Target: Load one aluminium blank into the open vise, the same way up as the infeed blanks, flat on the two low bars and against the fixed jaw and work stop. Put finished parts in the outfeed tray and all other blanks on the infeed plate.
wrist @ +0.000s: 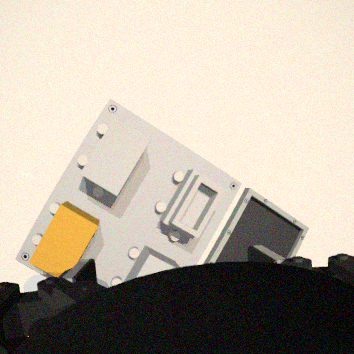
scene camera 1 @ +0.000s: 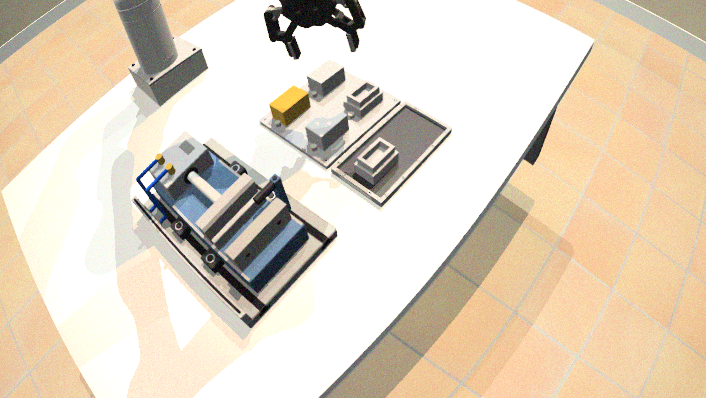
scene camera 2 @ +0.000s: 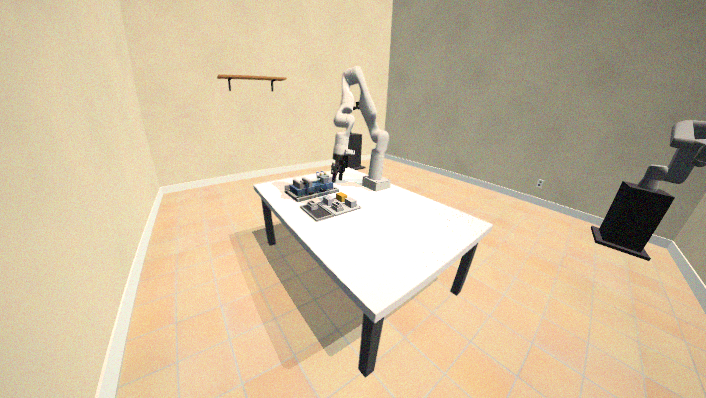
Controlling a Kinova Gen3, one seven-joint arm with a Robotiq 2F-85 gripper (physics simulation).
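Pixels of known places: gripper, fingertip midpoint: (scene camera 1: pixel 325 53) (scene camera 2: pixel 337 181); arm's base at its link origin: (scene camera 1: pixel 159 61) (scene camera 2: pixel 374 177).
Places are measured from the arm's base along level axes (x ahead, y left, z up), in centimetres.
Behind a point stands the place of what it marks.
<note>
My gripper (scene camera 1: pixel 324 50) @(y 9.3, x 41.7, z 8.3 cm) (scene camera 2: pixel 337 176) @(y 9.3, x 41.7, z 8.3 cm) (wrist: pixel 172 270) @(y 9.3, x 41.7, z 8.3 cm) is open and empty, above and behind the infeed plate (scene camera 1: pixel 295 135) @(y 1.6, x 39.4, z -5.5 cm) (wrist: pixel 165 160) @(y 16.6, x 40.9, z -5.5 cm). Two plain grey blanks stand on the plate, one at the back (scene camera 1: pixel 326 79) @(y 12.8, x 37.7, z -2.1 cm) (wrist: pixel 117 160) @(y 14.2, x 36.5, z -2.0 cm) and one at the front (scene camera 1: pixel 327 131) @(y 2.8, x 45.8, z -2.0 cm) (wrist: pixel 155 265) @(y 6.9, x 43.6, z -1.9 cm), partly hidden in the wrist view. A yellow block (scene camera 1: pixel 290 104) @(y 4.5, x 36.5, z -1.9 cm) (wrist: pixel 65 240) @(y 5.9, x 35.2, z -2.0 cm) and a stepped part with a pocket (scene camera 1: pixel 364 100) @(y 12.0, x 46.4, z -2.5 cm) (wrist: pixel 192 210) @(y 13.0, x 45.1, z -3.4 cm) also stand there. Another stepped, pocketed part (scene camera 1: pixel 376 160) @(y 2.2, x 55.2, z -2.2 cm) is in the outfeed tray (scene camera 1: pixel 415 130) @(y 13.2, x 55.6, z -5.7 cm). The vise jaws (scene camera 1: pixel 225 207) @(y -17.8, x 45.0, z 3.1 cm) (scene camera 1: pixel 260 232) @(y -17.8, x 51.6, z 3.0 cm) stand apart, with no blank visible between them.
The blue vise (scene camera 2: pixel 312 187) @(y -12.0, x 43.7, z -0.8 cm) sits on a rimmed base. A dark stop rod (scene camera 1: pixel 265 192) @(y -13.0, x 48.3, z 3.1 cm) on a blue post rises beside the jaw gap. Blue pipes with yellow ends (scene camera 1: pixel 165 162) @(y -18.0, x 30.1, z 3.3 cm) stick up at the vise's far end. The arm's base (scene camera 1: pixel 170 70) @(y -0.8, x 6.0, z 0.0 cm) (scene camera 2: pixel 376 183) @(y 7.8, x 6.7, z -0.7 cm) stands behind.
</note>
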